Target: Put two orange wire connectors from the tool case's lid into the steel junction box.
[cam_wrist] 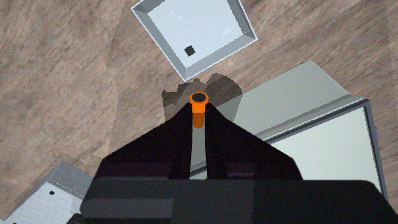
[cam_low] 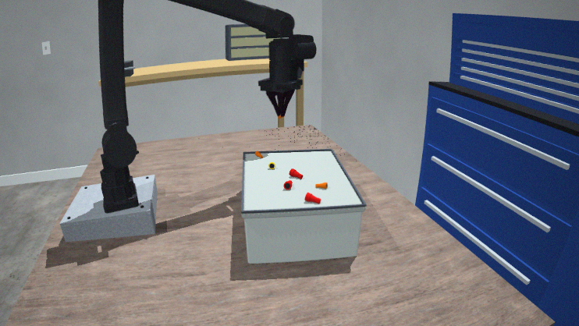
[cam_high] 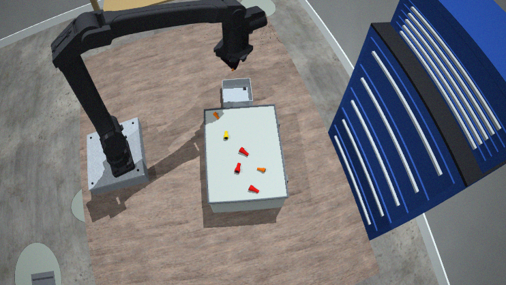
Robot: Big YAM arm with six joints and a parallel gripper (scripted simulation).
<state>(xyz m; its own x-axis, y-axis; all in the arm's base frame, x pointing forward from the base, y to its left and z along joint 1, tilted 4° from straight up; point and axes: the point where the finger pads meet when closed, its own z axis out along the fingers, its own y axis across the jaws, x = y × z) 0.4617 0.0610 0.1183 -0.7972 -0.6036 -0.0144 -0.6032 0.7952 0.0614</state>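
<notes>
The junction box floor lies 1 cm ahead of my hand, 1 cm to the left of it and 19 cm below it. Also, from my hand: yellow wire connector: 11 cm behind, 18 cm to the right, 6 cm below; tool case: 8 cm behind, 25 cm to the right, 10 cm below.
</notes>
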